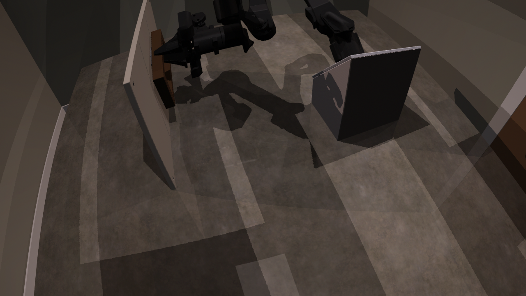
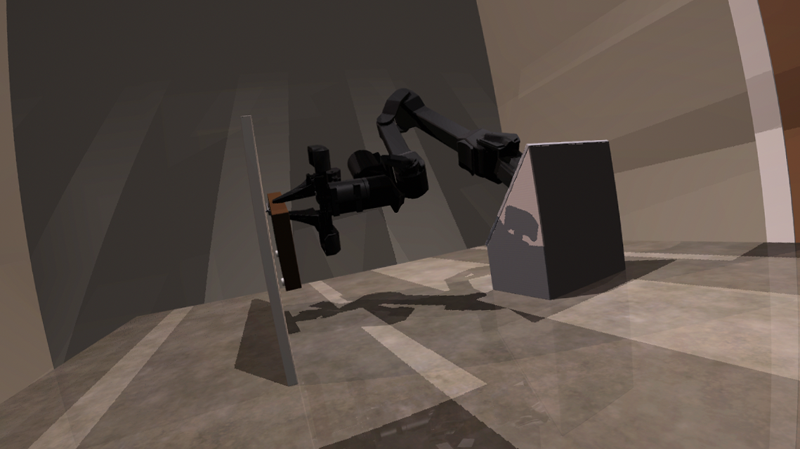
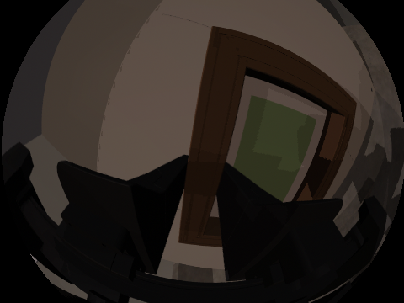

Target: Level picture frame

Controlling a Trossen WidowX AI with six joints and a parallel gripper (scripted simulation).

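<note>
Now: gripper tip 50 mm above the brown wooden picture frame and 20 mm to the left of it. Round my gripper tip: wall panel: 60 mm below, 10 mm to the right, 10 mm ahead.
</note>
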